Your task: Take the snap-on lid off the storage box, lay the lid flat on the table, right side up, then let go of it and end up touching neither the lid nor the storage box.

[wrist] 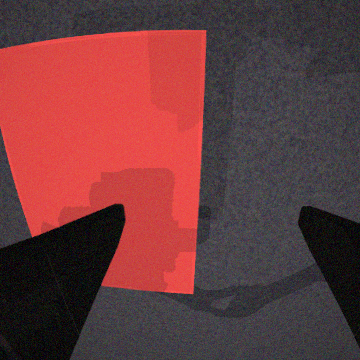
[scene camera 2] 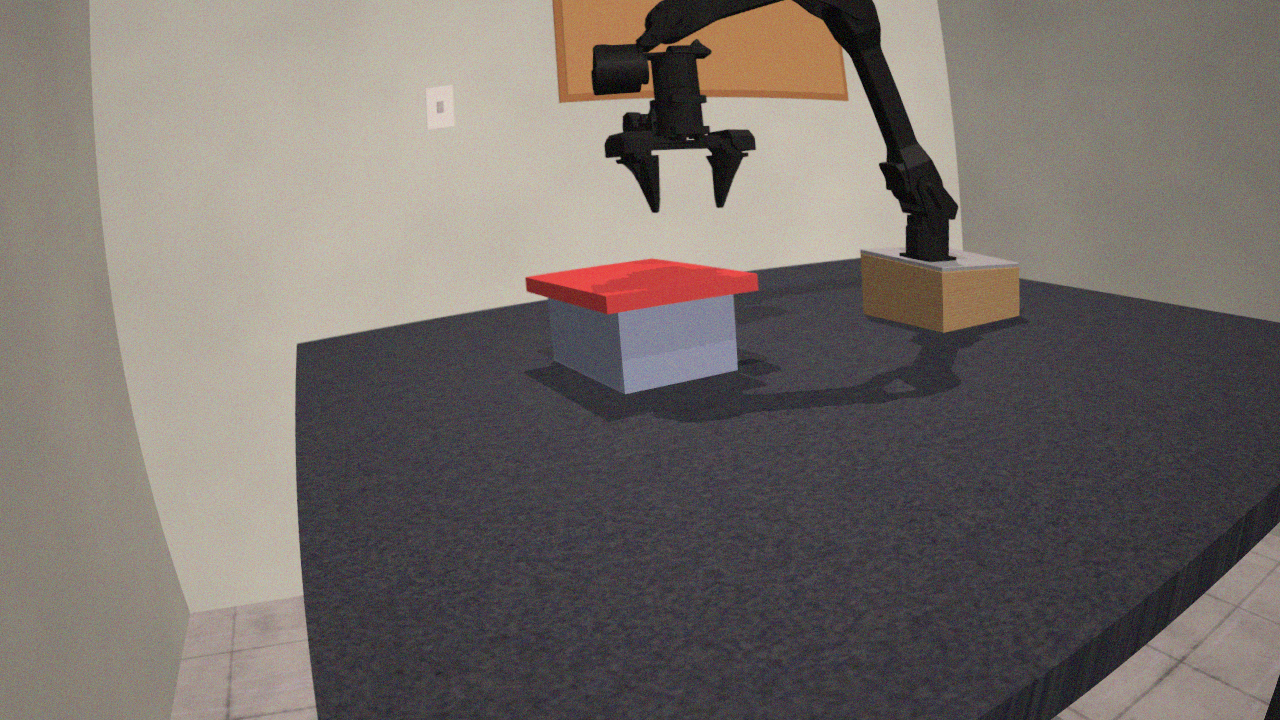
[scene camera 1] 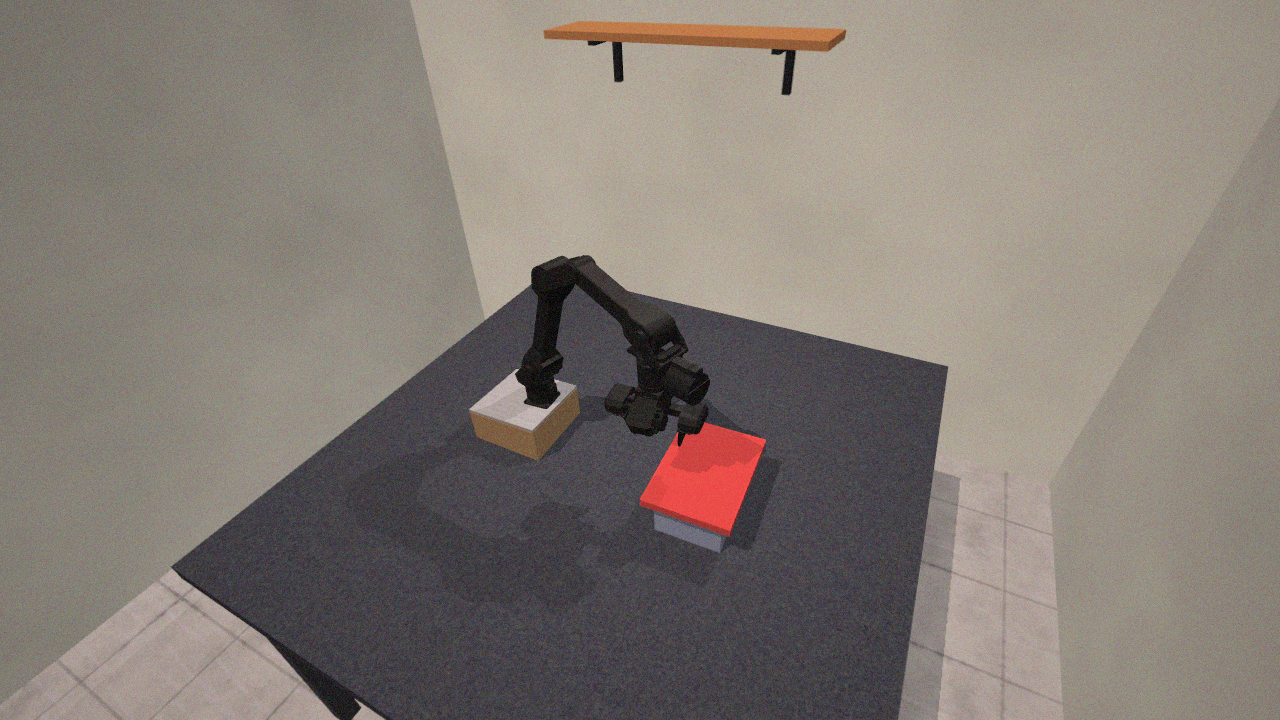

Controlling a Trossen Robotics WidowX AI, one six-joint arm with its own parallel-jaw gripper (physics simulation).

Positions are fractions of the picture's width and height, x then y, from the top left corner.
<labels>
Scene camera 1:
gripper: 0.51,0.61
red lid: 0.55,0.67
blue-grey storage box: 0.53,0.73
</labels>
